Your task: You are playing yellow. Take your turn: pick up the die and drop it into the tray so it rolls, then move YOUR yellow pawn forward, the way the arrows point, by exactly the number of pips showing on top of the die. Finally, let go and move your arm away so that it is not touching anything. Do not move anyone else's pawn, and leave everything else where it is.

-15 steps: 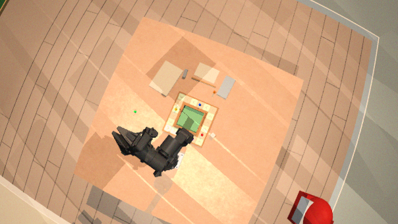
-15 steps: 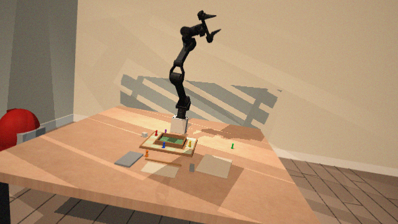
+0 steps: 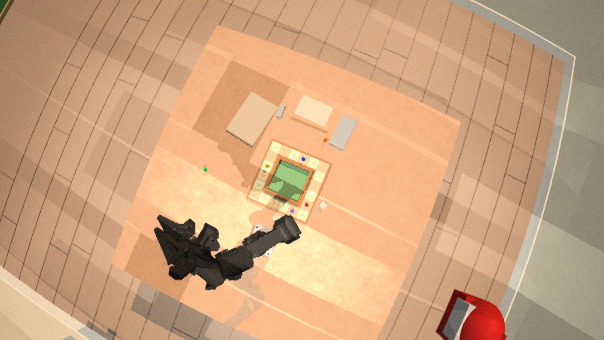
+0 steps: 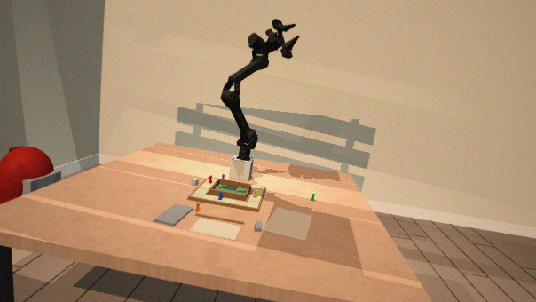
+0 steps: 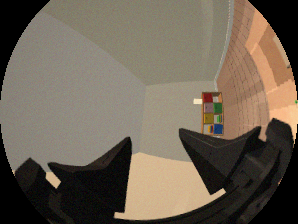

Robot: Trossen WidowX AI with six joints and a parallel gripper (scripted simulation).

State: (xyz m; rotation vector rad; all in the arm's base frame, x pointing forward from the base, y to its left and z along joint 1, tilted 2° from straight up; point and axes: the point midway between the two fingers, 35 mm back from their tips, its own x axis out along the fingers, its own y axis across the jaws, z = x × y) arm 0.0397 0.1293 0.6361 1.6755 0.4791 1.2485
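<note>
Right now my gripper tip is 190 mm short of the white die, 340 mm to the left of it and 740 mm above it. Round my gripper tip: yellow pawn 250 mm ahead, 50 mm to the right, 720 mm below; green pawn 120 mm ahead, 200 mm to the left, 730 mm below; purple pawn 120 mm ahead, 230 mm to the right, 720 mm below.
</note>
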